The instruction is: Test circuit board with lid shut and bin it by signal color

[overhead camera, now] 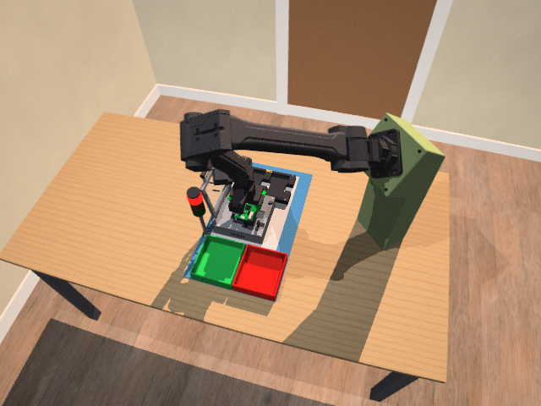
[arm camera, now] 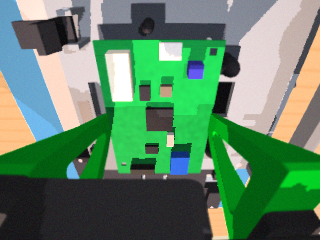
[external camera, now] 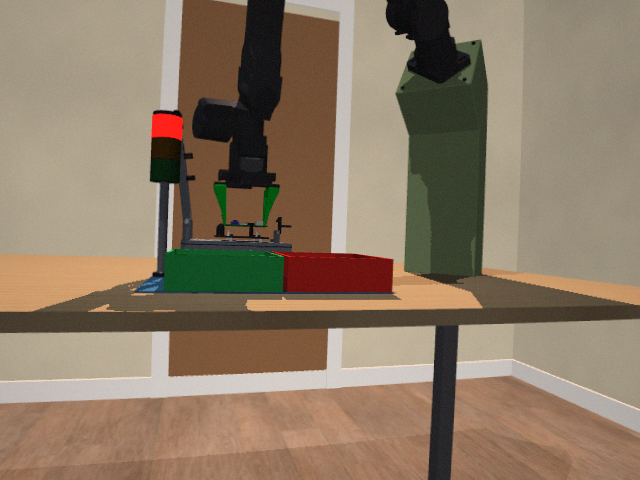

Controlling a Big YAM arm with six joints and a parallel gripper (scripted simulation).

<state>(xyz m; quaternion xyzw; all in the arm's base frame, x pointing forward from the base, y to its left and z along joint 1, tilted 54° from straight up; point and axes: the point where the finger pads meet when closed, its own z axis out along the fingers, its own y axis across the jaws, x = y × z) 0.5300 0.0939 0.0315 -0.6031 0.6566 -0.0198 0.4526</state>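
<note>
Right now the tester plate is 10 mm ahead of my hand, 10 mm to the left of it and 20 mm below it. Round my hand: latch hook 70 mm behind, 50 mm to the left, 10 mm below; green circuit board right at my hand; tester lid 110 mm ahead, 20 mm to the left, 90 mm above.
</note>
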